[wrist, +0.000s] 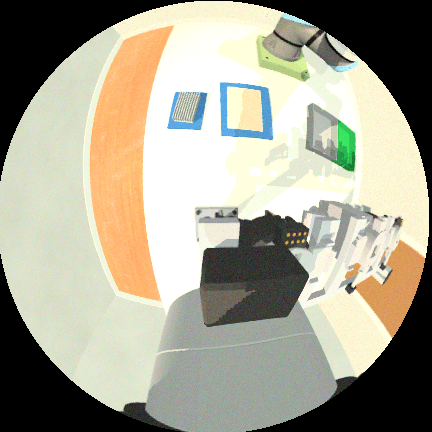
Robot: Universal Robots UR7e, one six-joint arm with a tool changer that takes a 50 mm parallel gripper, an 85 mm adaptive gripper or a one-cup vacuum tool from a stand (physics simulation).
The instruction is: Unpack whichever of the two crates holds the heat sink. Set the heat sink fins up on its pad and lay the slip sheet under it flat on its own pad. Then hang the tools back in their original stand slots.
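Seen in the pictures: arm's base, link origin: [280, 49].
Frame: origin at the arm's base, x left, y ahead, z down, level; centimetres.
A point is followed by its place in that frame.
Observation:
The heat sink [186, 106] {y 39.7, x -26.7, z 1.7 cm} lies with its ribbed side up on the smaller blue pad [187, 126] {y 45.7, x -25.5, z 3.9 cm}, at the upper left of the wrist view. The slip sheet [237, 110] {y 37.4, x -11.6, z 3.8 cm}, cream-coloured, lies flat on the larger blue pad [224, 110] {y 38.3, x -15.5, z 4.0 cm} to its right, with a blue border showing all round. The grey crate [310, 127] {y 33.9, x 14.4, z 2.2 cm} and the green crate [346, 145] {y 29.1, x 39.7, z 4.6 cm} stand side by side at the right; no heat sink shows in them. No gripper fingers show at the wrist. A black tool part with gold contacts [295, 238] {y 61.4, x -8.8, z -30.8 cm} shows at the stand, partly hidden by the wrist's black block.
The tool stand's pale parts [218, 232] {y 62.6, x -14.2, z -29.3 cm} [322, 232] {y 61.1, x -4.3, z -29.2 cm} stand close around the black block [255, 285] on the grey wrist [240, 370]. The robot's base plate [280, 65] {y 11.7, x 0.3, z 0.6 cm} is at the top. The table's orange edge strip [117, 165] runs down the left.

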